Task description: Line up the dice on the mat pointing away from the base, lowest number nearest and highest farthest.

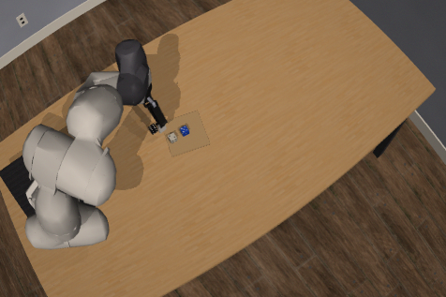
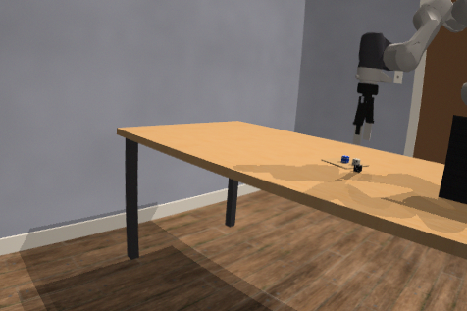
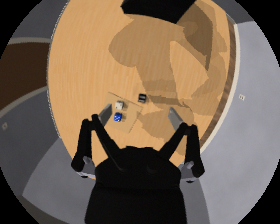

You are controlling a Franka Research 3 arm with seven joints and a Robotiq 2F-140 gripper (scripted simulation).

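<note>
The black die lies 110 mm below my hand. The rest, counted from my hand: white die (100 mm below, 70 mm to the right, 30 mm ahead); thin tan mat (120 mm below, 80 mm to the right, 80 mm ahead); blue die (100 mm below, 80 mm to the right, 80 mm ahead).
</note>
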